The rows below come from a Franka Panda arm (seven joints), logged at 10 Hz.
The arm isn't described. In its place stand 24 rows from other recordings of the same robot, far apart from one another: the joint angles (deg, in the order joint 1, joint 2, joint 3, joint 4, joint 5, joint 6, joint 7), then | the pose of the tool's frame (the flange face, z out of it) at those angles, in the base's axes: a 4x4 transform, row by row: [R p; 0 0 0 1], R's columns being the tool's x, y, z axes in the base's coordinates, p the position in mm.
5.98, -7.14, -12.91, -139.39, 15.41, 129.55, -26.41 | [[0.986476 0.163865 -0.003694 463.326], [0.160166 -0.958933 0.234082 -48.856], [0.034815 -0.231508 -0.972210 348.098], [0 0 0 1]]
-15.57, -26.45, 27.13, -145.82, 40.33, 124.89, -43.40 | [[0.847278 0.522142 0.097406 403.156], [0.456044 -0.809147 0.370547 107.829], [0.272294 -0.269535 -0.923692 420.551], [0 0 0 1]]
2.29, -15.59, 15.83, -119.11, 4.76, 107.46, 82.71 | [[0.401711 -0.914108 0.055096 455.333], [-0.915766 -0.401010 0.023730 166.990], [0.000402 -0.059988 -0.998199 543.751], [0 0 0 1]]
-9.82, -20.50, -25.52, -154.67, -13.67, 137.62, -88.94 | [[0.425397 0.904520 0.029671 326.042], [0.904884 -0.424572 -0.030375 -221.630], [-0.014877 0.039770 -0.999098 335.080], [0 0 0 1]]
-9.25, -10.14, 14.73, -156.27, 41.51, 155.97, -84.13 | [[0.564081 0.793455 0.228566 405.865], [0.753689 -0.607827 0.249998 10.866], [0.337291 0.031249 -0.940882 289.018], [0 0 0 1]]
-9.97, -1.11, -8.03, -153.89, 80.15, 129.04, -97.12 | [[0.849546 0.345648 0.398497 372.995], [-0.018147 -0.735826 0.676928 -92.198], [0.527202 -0.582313 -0.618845 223.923], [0 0 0 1]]
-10.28, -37.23, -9.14, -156.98, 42.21, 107.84, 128.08 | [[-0.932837 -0.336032 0.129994 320.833], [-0.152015 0.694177 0.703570 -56.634], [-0.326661 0.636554 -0.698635 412.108], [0 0 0 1]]
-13.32, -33.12, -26.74, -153.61, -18.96, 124.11, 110.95 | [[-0.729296 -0.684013 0.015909 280.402], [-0.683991 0.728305 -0.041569 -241.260], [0.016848 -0.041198 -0.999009 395.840], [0 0 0 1]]
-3.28, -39.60, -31.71, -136.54, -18.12, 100.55, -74.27 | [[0.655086 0.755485 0.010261 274.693], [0.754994 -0.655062 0.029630 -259.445], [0.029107 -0.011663 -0.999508 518.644], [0 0 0 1]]
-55.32, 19.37, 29.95, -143.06, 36.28, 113.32, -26.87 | [[0.825632 -0.522909 -0.211891 364.473], [-0.137483 -0.550692 0.823309 -107.786], [-0.547203 -0.650618 -0.526560 154.191], [0 0 0 1]]
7.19, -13.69, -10.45, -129.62, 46.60, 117.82, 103.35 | [[-0.555971 -0.810157 0.185852 487.188], [-0.535369 0.520068 0.665514 7.559], [-0.635827 0.270507 -0.722877 476.548], [0 0 0 1]]
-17.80, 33.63, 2.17, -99.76, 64.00, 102.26, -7.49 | [[0.781873 -0.613625 0.110174 629.884], [-0.350275 -0.286186 0.891855 -98.335], [-0.515734 -0.735909 -0.438699 246.389], [0 0 0 1]]
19.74, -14.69, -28.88, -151.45, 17.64, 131.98, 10.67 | [[0.850408 -0.524813 -0.037128 398.869], [-0.480495 -0.803464 0.351524 -49.441], [-0.214316 -0.281099 -0.935442 311.647], [0 0 0 1]]
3.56, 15.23, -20.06, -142.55, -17.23, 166.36, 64.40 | [[0.433384 -0.892585 0.124382 469.923], [-0.870246 -0.450356 -0.199630 -126.841], [0.234203 -0.021726 -0.971945 204.655], [0 0 0 1]]
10.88, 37.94, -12.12, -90.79, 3.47, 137.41, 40.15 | [[0.744006 -0.647652 0.164324 714.388], [-0.643813 -0.760664 -0.083034 8.246], [0.178772 -0.044017 -0.982905 271.359], [0 0 0 1]]
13.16, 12.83, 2.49, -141.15, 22.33, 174.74, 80.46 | [[0.075938 -0.938876 0.335776 497.210], [-0.989806 -0.030286 0.139168 108.921], [-0.120492 -0.342921 -0.931604 242.306], [0 0 0 1]]
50.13, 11.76, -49.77, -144.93, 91.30, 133.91, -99.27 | [[0.821669 0.469321 0.323416 437.567], [0.188904 -0.759600 0.622353 4.098], [0.537750 -0.450274 -0.712796 209.296], [0 0 0 1]]
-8.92, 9.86, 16.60, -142.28, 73.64, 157.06, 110.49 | [[-0.936427 -0.207920 0.282621 460.743], [-0.059439 0.887866 0.456247 27.778], [-0.345792 0.410443 -0.843780 218.532], [0 0 0 1]]
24.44, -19.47, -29.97, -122.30, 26.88, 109.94, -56.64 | [[0.682394 0.715755 0.148436 475.445], [0.538812 -0.629742 0.559559 -37.962], [0.493983 -0.301861 -0.815390 547.961], [0 0 0 1]]
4.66, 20.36, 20.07, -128.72, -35.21, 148.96, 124.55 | [[0.310363 -0.936656 0.162329 486.939], [-0.934689 -0.331809 -0.127512 240.385], [0.173297 -0.112152 -0.978463 217.466], [0 0 0 1]]
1.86, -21.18, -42.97, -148.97, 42.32, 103.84, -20.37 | [[0.843997 -0.468505 0.261096 319.788], [-0.448551 -0.349664 0.822519 -191.492], [-0.294058 -0.811319 -0.505264 350.144], [0 0 0 1]]
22.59, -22.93, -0.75, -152.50, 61.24, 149.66, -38.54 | [[0.907106 0.287899 0.307038 391.024], [0.047633 -0.795008 0.604726 136.148], [0.418197 -0.533926 -0.734870 396.020], [0 0 0 1]]
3.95, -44.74, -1.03, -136.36, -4.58, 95.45, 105.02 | [[-0.201787 -0.976892 0.070456 317.449], [-0.978269 0.197525 -0.063043 6.787], [0.047669 -0.081646 -0.995521 586.425], [0 0 0 1]]
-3.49, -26.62, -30.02, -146.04, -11.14, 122.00, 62.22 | [[0.052166 -0.998183 0.030163 334.808], [-0.997286 -0.050500 0.053574 -229.759], [-0.051954 -0.032875 -0.998108 407.372], [0 0 0 1]]
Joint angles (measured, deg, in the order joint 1, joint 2, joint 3, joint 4, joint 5, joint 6, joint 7), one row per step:
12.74, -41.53, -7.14, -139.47, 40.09, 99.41, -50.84
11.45, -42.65, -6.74, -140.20, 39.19, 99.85, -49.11
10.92, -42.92, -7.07, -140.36, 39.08, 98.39, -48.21
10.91, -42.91, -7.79, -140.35, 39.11, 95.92, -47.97
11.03, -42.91, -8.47, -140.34, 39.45, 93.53, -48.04
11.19, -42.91, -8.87, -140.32, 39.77, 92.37, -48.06
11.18, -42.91, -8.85, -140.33, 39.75, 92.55, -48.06
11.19, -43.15, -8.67, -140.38, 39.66, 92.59, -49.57
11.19, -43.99, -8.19, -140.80, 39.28, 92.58, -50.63
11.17, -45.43, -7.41, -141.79, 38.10, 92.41, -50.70
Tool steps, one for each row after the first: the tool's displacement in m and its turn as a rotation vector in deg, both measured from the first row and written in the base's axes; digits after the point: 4 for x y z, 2 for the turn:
-0.0034, -0.0067, -0.0001, -1.04, 0.33, -2.36
-0.0062, -0.0107, -0.0015, -0.93, 1.94, -2.74
-0.0099, -0.0131, -0.0040, -0.46, 3.99, -1.73
-0.0138, -0.0143, -0.0057, 0.32, 5.77, -0.39
-0.0158, -0.0146, -0.0061, 0.90, 6.64, 0.29
-0.0154, -0.0147, -0.0061, 0.87, 6.52, 0.17
-0.0166, -0.0138, -0.0052, 0.81, 5.22, 1.36
-0.0212, -0.0114, -0.0045, 0.29, 3.98, 2.54
-0.0294, -0.0082, -0.0065, -1.27, 3.43, 3.42

